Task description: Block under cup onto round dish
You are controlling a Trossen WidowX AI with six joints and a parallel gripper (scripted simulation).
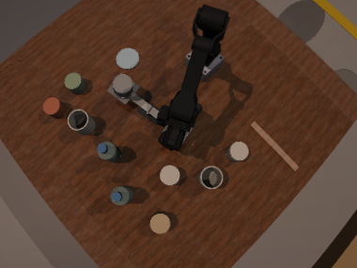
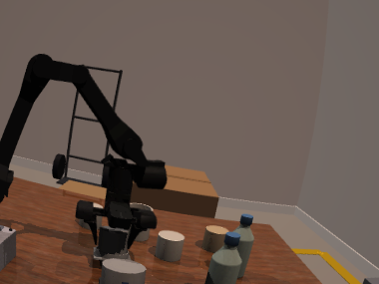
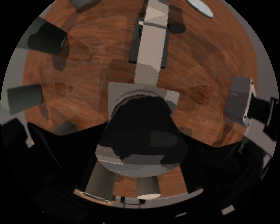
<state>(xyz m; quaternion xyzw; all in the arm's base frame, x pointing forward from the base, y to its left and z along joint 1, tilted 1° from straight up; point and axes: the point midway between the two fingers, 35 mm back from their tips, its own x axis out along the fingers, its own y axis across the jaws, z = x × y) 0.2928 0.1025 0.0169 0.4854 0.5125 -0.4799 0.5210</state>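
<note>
Right now my gripper tip is right at the pale green block. Round my gripper tip: small balance (1 cm ahead, 14 cm to the right, 2 cm below); then round pale blue dish (11 cm behind, 37 cm to the right, 4 cm below).
</note>
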